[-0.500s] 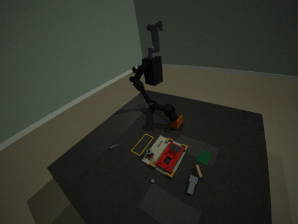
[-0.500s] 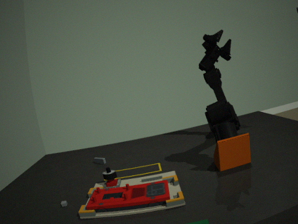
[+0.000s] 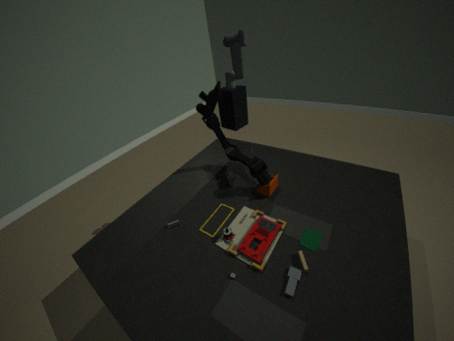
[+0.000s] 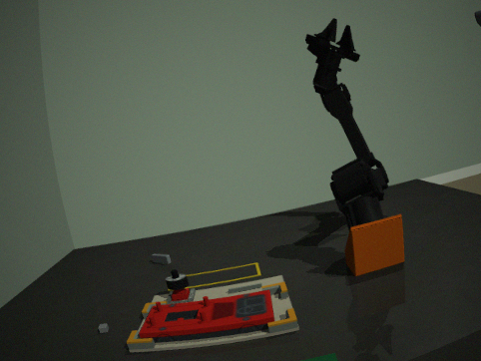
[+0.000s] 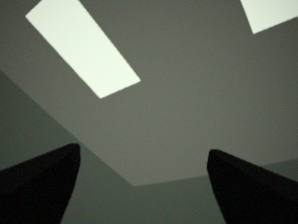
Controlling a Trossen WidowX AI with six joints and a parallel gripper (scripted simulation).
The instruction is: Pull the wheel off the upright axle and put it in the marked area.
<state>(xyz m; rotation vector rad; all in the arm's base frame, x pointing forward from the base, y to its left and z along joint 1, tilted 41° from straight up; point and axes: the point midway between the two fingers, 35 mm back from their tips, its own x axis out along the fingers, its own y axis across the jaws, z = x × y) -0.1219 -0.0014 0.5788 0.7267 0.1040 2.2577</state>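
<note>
Right now my gripper tip is 50 cm above the small black wheel, 46 cm short of it and 40 cm to the right of it. Round my gripper tip: small grey cube: 57 cm ahead, 53 cm to the left, 53 cm below; green tile: 69 cm to the left, 54 cm below, 25 cm ahead; black axle: 50 cm below, 45 cm ahead, 40 cm to the left.
</note>
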